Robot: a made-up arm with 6 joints. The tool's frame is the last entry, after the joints. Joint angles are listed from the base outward. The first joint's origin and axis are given. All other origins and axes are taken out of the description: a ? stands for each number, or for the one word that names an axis. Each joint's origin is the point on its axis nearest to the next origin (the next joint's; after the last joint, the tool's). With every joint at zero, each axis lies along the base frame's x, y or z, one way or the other. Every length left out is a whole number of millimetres.
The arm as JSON. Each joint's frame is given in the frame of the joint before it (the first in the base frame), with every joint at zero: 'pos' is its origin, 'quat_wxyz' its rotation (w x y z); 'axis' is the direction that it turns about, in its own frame. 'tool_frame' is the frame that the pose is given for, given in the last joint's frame.
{
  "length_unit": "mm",
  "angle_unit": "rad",
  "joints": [
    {
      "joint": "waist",
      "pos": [
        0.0,
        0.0,
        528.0
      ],
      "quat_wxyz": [
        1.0,
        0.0,
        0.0,
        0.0
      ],
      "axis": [
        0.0,
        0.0,
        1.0
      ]
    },
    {
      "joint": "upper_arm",
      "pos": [
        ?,
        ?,
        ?
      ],
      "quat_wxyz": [
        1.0,
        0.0,
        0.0,
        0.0
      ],
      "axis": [
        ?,
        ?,
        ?
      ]
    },
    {
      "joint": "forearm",
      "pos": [
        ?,
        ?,
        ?
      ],
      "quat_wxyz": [
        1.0,
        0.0,
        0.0,
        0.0
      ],
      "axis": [
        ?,
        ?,
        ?
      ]
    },
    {
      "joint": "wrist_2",
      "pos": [
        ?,
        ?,
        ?
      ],
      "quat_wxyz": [
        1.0,
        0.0,
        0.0,
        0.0
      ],
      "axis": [
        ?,
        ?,
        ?
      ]
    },
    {
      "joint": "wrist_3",
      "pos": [
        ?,
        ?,
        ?
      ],
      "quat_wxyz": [
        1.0,
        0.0,
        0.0,
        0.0
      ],
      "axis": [
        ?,
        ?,
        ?
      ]
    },
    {
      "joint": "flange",
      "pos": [
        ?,
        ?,
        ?
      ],
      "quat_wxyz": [
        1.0,
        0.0,
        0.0,
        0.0
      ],
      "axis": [
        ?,
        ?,
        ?
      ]
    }
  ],
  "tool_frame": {
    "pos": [
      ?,
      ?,
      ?
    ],
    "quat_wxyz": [
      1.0,
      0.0,
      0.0,
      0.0
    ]
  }
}
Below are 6 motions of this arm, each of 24 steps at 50 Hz.
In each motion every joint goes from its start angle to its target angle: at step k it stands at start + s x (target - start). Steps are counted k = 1, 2, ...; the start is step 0. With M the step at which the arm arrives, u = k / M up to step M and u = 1 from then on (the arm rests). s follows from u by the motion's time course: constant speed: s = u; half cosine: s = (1 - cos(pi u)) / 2; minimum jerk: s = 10 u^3 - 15 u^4 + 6 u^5.
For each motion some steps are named. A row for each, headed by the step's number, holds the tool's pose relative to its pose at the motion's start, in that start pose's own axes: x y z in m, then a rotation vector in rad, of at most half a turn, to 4 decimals.
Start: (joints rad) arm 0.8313 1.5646 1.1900 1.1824 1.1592 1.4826
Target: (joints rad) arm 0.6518 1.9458 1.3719 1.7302 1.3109 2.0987
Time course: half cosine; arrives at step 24
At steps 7, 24:
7: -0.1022 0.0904 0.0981 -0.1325 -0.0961 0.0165
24: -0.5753 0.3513 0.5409 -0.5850 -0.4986 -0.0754

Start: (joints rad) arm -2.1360 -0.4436 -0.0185 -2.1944 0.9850 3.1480
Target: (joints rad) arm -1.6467 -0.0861 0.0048 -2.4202 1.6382 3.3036
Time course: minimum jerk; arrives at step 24
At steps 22, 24:
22: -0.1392 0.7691 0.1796 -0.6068 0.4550 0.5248
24: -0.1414 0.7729 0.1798 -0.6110 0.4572 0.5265

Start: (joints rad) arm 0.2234 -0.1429 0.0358 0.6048 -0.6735 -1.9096
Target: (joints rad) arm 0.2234 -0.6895 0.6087 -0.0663 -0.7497 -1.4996
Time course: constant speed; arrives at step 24
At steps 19, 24:
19: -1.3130 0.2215 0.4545 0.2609 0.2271 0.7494
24: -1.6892 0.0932 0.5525 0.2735 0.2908 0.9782

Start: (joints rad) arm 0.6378 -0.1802 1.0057 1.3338 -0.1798 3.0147
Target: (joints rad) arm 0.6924 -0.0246 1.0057 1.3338 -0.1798 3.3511
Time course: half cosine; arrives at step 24
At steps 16, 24:
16: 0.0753 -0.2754 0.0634 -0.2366 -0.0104 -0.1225
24: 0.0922 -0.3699 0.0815 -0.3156 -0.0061 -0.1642

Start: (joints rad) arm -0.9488 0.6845 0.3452 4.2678 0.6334 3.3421
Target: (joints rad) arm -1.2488 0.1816 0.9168 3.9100 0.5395 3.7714
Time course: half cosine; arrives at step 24
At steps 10, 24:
10: -0.3268 -0.5760 -0.2878 0.1935 -0.0596 -0.2693
24: -1.2852 -1.1095 -0.9136 0.3955 -0.1203 -0.8369

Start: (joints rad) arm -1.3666 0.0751 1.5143 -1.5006 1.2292 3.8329
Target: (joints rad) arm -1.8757 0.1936 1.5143 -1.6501 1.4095 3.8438
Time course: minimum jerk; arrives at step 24
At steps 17, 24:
17: 0.1390 0.1650 0.0101 -0.1832 0.3437 -0.0546
24: 0.1761 0.1912 -0.0034 -0.2099 0.4112 -0.0630

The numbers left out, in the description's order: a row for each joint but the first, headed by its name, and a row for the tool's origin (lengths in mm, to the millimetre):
upper_arm: xyz 133.0 0.0 0.0, axis 0.0 1.0 0.0
forearm: xyz 0.0 0.0 1027.0, axis 0.0 -1.0 0.0
wrist_2: xyz 1258.0 0.0 189.0, axis -1.0 0.0 0.0
wrist_3: xyz 0.0 0.0 0.0, axis 0.0 -1.0 0.0
flange: xyz 256.0 0.0 0.0, axis -1.0 0.0 0.0
tool: xyz 0.0 0.0 0.0

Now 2 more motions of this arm.
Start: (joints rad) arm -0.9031 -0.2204 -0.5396 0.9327 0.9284 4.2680
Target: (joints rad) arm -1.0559 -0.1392 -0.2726 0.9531 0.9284 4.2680
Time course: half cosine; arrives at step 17
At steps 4, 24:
4: 0.0045 0.0189 0.0444 -0.0226 -0.0195 0.0083
24: 0.0011 0.1577 0.3304 -0.1819 -0.1437 0.0554

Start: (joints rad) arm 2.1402 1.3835 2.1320 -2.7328 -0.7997 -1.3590
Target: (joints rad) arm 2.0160 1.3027 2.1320 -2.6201 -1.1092 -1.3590
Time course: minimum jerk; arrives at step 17
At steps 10, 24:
10: 0.0352 -0.0441 -0.1829 -0.1419 -0.0076 -0.2342
24: 0.0475 -0.0728 -0.2688 -0.2105 -0.0241 -0.3540

